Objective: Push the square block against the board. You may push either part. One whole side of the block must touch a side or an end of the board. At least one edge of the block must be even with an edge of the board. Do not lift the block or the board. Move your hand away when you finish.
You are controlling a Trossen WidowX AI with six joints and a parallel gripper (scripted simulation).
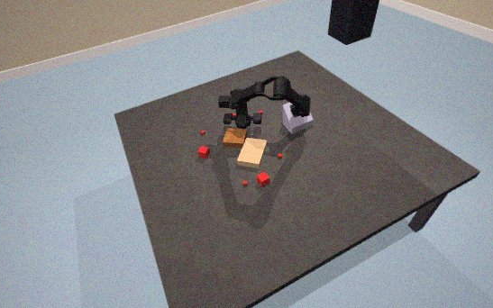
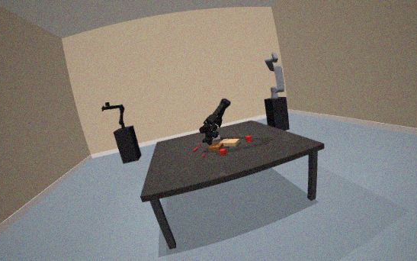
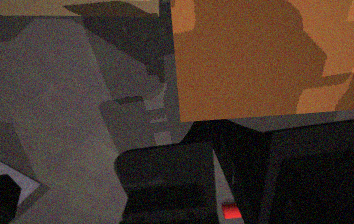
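The orange square block lies 60 mm ahead of my gripper tip, 30 mm to the left of it and 10 mm above it. From my gripper tip the other things lie so: tan board 170 mm to the left, 30 mm ahead, 10 mm above.
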